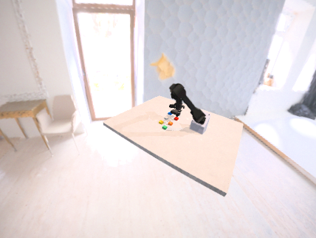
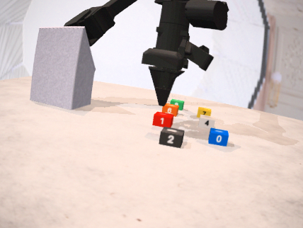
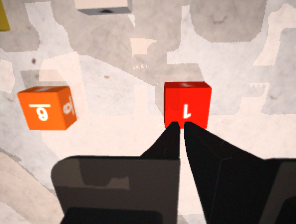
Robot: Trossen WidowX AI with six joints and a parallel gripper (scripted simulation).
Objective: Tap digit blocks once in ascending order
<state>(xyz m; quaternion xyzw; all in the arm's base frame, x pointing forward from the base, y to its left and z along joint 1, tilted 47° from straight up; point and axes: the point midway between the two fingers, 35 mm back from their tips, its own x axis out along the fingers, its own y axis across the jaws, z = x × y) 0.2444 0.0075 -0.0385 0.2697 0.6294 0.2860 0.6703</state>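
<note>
Right now my gripper tip is 1 cm short of the red 1 block, 1 cm to the left of it and 2 cm above it. Round my gripper tip: white 4 block 9 cm ahead, 5 cm to the left, 2 cm below; then black 2 block 4 cm ahead, 11 cm to the right, 2 cm below; then orange 6 block 11 cm to the left, 2 cm below.
</note>
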